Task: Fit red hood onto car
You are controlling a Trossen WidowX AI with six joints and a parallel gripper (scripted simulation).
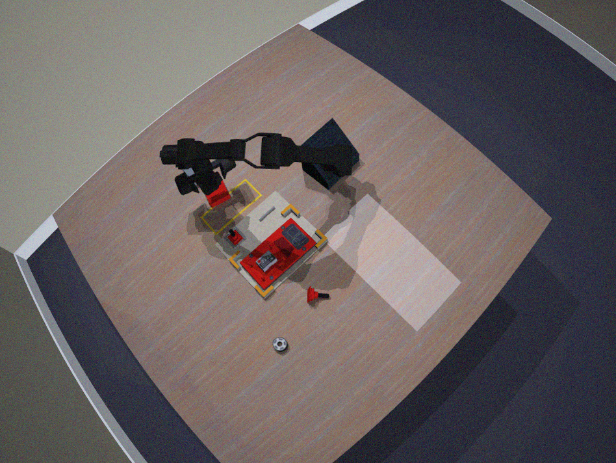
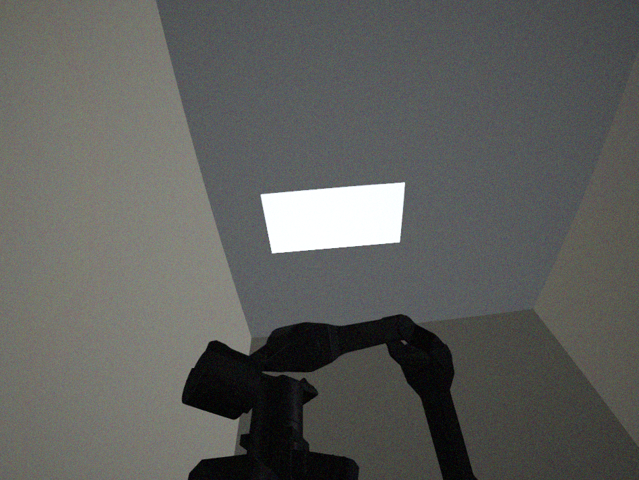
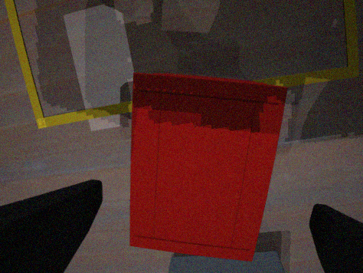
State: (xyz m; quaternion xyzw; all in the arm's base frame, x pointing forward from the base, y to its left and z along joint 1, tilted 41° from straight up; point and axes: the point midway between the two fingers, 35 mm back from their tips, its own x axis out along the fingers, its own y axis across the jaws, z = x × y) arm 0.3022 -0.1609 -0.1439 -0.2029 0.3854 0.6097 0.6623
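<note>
The red hood is 3 cm below my gripper tip. Round my gripper tip: grey engine block (31 cm to the left, 4 cm ahead, 2 cm below).
</note>
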